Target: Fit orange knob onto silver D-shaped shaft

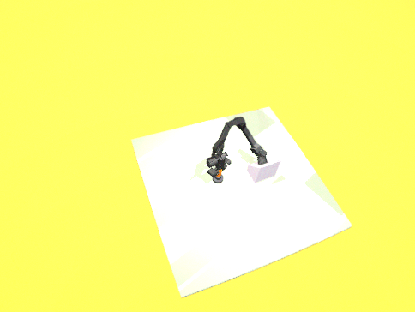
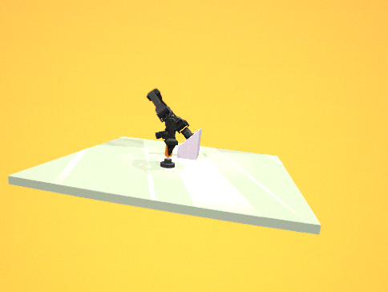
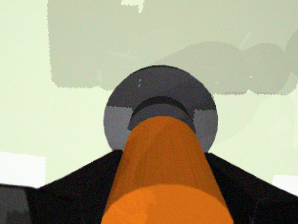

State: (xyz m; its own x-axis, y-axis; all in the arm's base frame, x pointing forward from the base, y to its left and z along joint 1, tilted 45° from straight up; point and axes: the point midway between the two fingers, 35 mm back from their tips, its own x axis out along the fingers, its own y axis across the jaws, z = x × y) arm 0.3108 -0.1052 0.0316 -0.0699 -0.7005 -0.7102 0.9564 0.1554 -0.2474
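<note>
The dark round pedestal lies 4 cm below my gripper tip. Also, from my gripper tip: orange knob (3 cm above).
</note>
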